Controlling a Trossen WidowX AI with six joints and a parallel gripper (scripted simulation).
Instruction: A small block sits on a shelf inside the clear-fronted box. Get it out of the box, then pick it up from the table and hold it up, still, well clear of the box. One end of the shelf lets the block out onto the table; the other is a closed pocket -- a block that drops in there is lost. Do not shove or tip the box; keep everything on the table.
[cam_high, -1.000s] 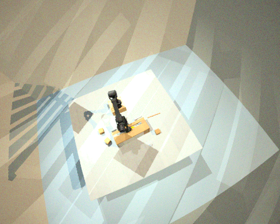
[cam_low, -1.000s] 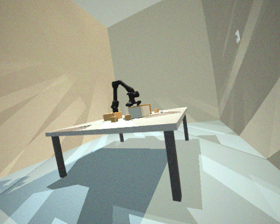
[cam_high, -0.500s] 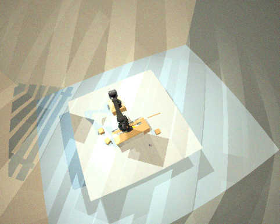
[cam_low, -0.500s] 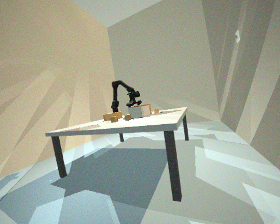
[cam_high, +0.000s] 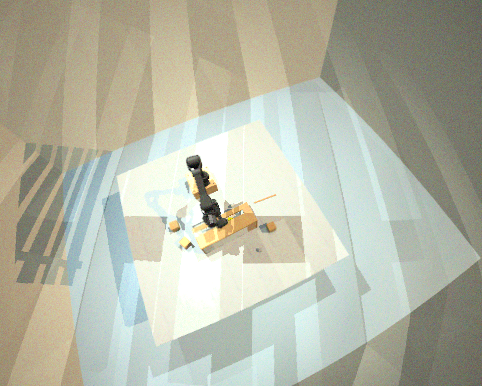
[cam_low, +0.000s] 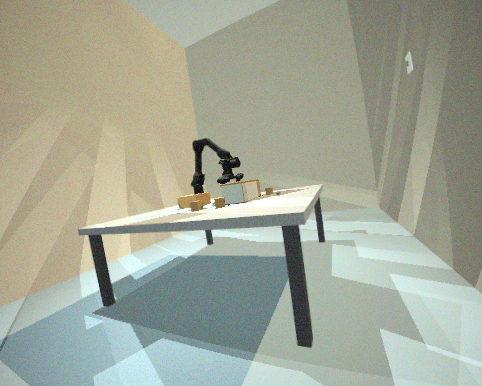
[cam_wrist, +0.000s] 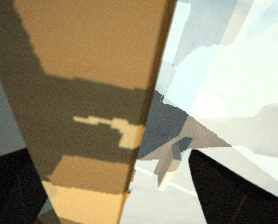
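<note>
Right now my gripper tip is 3 cm short of the tan box, 2 cm to the left of it and 2 cm above it. Round my gripper tip: yellow block: 6 cm ahead, 2 cm to the left; thin orange stick: 32 cm to the left, 8 cm below, 2 cm ahead.
</note>
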